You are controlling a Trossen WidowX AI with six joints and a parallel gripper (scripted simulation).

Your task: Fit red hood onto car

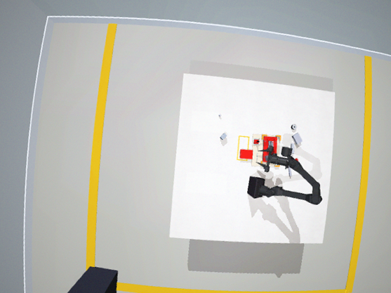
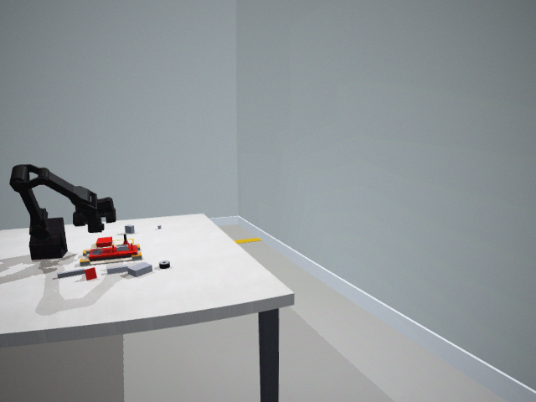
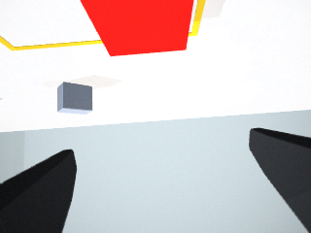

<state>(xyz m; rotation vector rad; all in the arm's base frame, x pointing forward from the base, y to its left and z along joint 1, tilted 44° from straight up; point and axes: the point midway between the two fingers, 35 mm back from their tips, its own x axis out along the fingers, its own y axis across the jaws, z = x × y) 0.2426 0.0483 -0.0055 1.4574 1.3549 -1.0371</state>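
Right now the red hood is 10 mm ahead of my gripper tip, 50 mm to the left of it and 100 mm below it. The rest, counted from my gripper tip: grey bar 80 mm behind, 330 mm to the right, 110 mm below; then grey cube 120 mm ahead, 240 mm to the left, 100 mm below.
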